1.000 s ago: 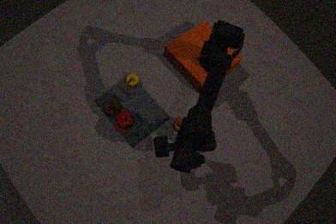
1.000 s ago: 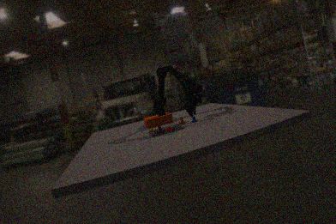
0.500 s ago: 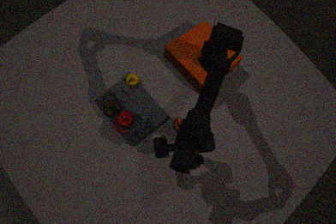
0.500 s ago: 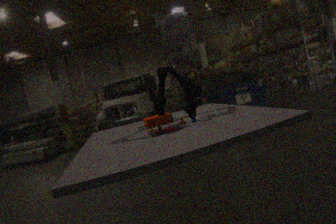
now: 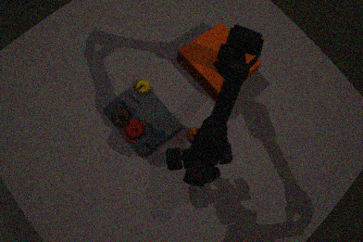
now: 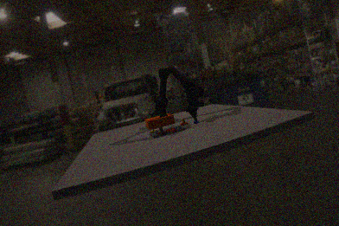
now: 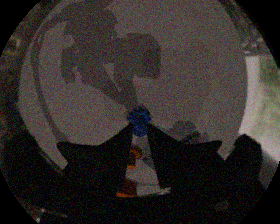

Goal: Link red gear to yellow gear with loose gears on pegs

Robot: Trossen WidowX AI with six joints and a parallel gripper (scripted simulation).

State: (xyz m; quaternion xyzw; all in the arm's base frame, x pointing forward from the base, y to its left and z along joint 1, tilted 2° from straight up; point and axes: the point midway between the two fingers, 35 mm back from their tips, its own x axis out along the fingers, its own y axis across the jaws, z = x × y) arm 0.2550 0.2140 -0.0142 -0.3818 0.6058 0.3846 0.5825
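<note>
My gripper tip is now 25 cm to the left of the brown gear and 12 cm short of it. The rest, counted from my gripper tip: orange gear: 8 cm to the right, 5 cm behind, 1 cm below; blue gear: 1 cm below; red gear: 19 cm to the right, 10 cm ahead, 1 cm below.
</note>
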